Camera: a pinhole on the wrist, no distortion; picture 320 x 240 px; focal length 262.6 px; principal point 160.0 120.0 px. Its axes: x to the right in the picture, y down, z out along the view. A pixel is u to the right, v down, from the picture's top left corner.
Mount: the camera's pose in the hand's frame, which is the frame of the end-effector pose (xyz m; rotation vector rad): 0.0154 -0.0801 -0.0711 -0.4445 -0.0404 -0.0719
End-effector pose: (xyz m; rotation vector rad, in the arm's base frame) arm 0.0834 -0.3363 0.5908 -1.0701 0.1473 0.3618
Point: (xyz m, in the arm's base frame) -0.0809 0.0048 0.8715
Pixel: 79 20
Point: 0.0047 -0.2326 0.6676
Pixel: 63 104
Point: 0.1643 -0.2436 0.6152
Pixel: 278 121
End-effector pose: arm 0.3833 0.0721 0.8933 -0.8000 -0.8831 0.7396
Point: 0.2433 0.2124 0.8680
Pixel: 186 201
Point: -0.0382 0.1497 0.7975
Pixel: 75 155
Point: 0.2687 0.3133 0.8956
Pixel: 272 212
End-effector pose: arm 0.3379 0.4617 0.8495 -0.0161 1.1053 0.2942
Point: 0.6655 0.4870 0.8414
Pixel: 280 24
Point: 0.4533 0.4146 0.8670
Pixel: 185 13
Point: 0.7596 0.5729 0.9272
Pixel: 234 57
